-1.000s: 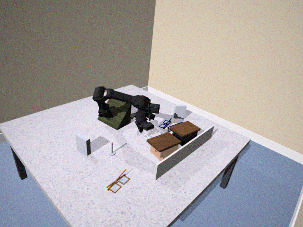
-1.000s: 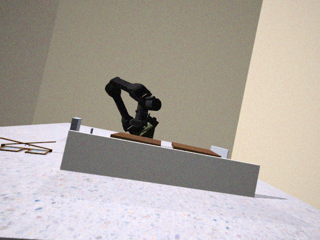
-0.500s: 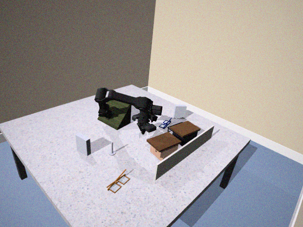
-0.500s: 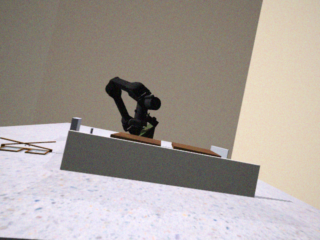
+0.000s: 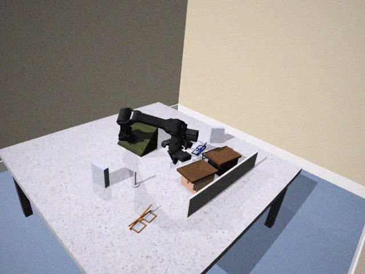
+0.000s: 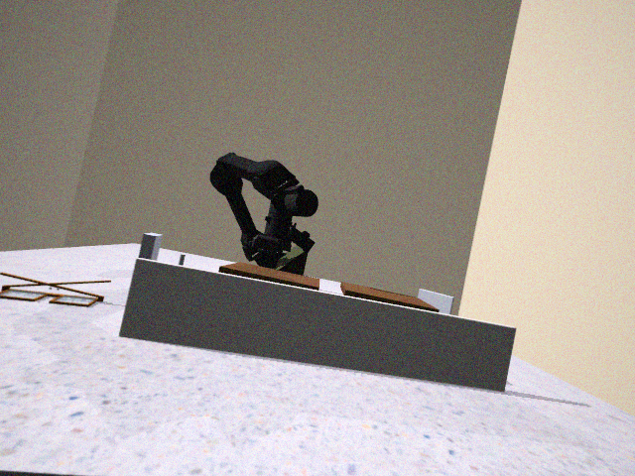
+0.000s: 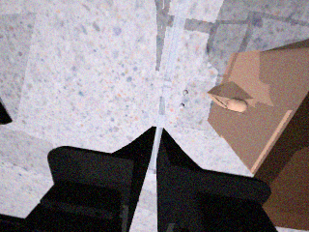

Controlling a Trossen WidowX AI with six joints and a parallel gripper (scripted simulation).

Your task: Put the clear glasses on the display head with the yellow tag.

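My gripper tip is now 110 mm short of the skin-coloured head, 30 mm to the right of it and 10 mm above it. From my gripper tip the other things lie so: metal stand post 220 mm to the right, 50 mm below, 50 mm behind; then white wall 240 mm ahead, 140 mm to the left, 20 mm below; then dark head 240 mm to the left, 90 mm ahead, 10 mm below.
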